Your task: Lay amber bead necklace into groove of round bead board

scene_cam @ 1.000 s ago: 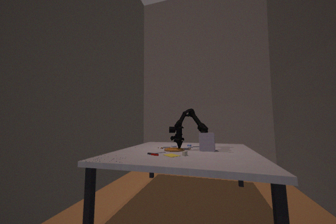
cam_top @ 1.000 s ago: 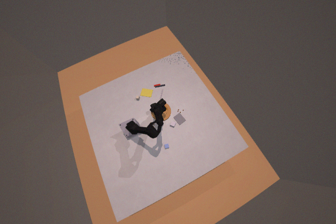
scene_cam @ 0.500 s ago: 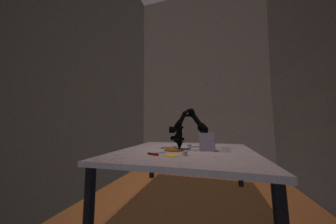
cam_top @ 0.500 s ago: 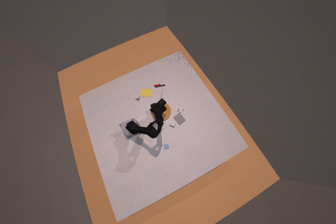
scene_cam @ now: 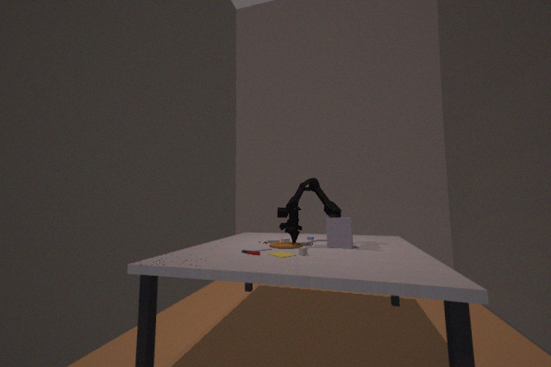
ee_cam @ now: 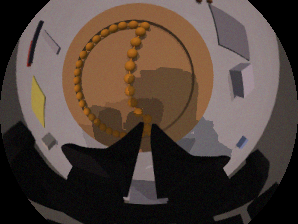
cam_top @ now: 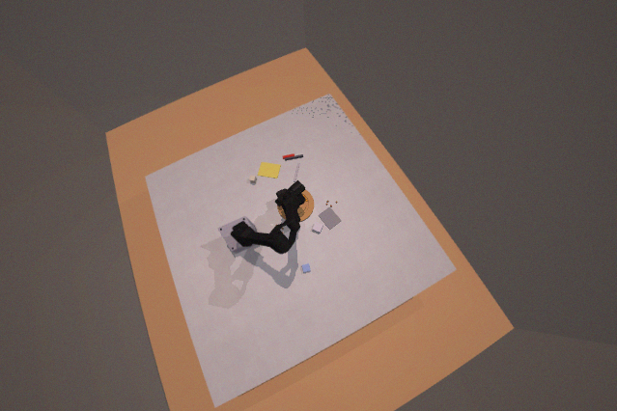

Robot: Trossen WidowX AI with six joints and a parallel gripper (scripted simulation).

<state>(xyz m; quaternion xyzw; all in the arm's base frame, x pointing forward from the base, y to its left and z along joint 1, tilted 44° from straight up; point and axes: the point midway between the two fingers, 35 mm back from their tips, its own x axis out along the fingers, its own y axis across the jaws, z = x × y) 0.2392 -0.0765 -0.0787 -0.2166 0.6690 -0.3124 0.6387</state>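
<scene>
My gripper tip is 50 mm short of the round bead board, 20 mm to the right of it and 10 mm above it. Also, from my gripper tip: cream cube (280 mm to the left, 90 mm behind); then thin grey bar (190 mm to the left, 150 mm ahead, 10 mm below); then grey square plate (170 mm ahead, 140 mm to the right, 10 mm below).
</scene>
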